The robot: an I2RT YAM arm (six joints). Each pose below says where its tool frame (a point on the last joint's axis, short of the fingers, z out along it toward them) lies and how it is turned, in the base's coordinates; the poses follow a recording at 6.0 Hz.
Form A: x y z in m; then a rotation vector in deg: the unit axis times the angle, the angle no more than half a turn.
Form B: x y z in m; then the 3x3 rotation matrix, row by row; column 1 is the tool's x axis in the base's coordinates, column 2 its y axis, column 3 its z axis. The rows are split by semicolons. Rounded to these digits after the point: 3 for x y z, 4 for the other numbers.
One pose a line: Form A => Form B
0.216 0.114 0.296 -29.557 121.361 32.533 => 0.216 0.114 0.296; -0.5449 -0.5467 0.6358; -0.1554 0.8109 0.5641; -0.8240 0.2086 -0.5268
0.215 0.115 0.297 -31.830 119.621 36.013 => 0.215 0.115 0.297; -0.5289 -0.5904 0.6097; -0.1557 0.7737 0.6142; -0.8343 0.2299 -0.5011
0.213 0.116 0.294 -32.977 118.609 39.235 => 0.213 0.116 0.294; -0.5258 -0.6177 0.5848; -0.1471 0.7432 0.6527; -0.8378 0.2572 -0.4817
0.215 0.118 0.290 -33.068 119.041 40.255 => 0.215 0.118 0.290; -0.5357 -0.6203 0.5729; -0.1453 0.7361 0.6611; -0.8318 0.2709 -0.4844
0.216 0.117 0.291 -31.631 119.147 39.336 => 0.216 0.117 0.291; -0.5370 -0.6029 0.5901; -0.1330 0.7513 0.6465; -0.8330 0.2687 -0.4836
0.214 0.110 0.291 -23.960 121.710 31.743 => 0.214 0.110 0.291; -0.5597 -0.4827 0.6736; -0.0922 0.8441 0.5282; -0.8236 0.2335 -0.5169
